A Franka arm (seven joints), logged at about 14 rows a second.
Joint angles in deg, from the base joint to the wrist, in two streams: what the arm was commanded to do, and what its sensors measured. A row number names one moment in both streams.
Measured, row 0: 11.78, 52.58, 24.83, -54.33, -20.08, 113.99, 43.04
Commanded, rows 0 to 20: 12.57, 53.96, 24.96, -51.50, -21.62, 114.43, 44.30; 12.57, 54.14, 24.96, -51.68, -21.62, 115.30, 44.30; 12.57, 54.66, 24.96, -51.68, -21.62, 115.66, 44.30; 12.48, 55.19, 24.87, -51.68, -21.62, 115.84, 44.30; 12.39, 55.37, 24.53, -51.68, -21.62, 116.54, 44.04; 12.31, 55.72, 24.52, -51.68, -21.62, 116.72, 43.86; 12.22, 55.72, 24.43, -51.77, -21.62, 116.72, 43.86; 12.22, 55.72, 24.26, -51.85, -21.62, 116.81, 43.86; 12.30, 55.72, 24.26, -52.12, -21.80, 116.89, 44.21; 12.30, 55.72, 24.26, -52.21, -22.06, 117.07, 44.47; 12.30, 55.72, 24.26, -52.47, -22.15, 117.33, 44.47; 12.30, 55.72, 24.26, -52.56, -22.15, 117.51, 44.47; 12.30, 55.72, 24.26, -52.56, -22.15, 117.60, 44.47; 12.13, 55.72, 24.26, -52.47, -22.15, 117.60, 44.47; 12.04, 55.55, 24.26, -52.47, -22.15, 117.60, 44.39; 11.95, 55.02, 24.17, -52.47, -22.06, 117.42, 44.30; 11.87, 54.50, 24.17, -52.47, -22.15, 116.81, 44.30; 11.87, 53.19, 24.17, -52.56, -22.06, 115.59, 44.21; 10.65, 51.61, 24.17, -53.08, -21.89, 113.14, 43.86; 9.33, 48.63, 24.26, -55.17, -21.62, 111.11, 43.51; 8.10, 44.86, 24.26, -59.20, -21.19, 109.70, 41.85
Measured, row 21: 10.49, 52.21, 24.20, -52.80, -20.61, 113.07, 42.79
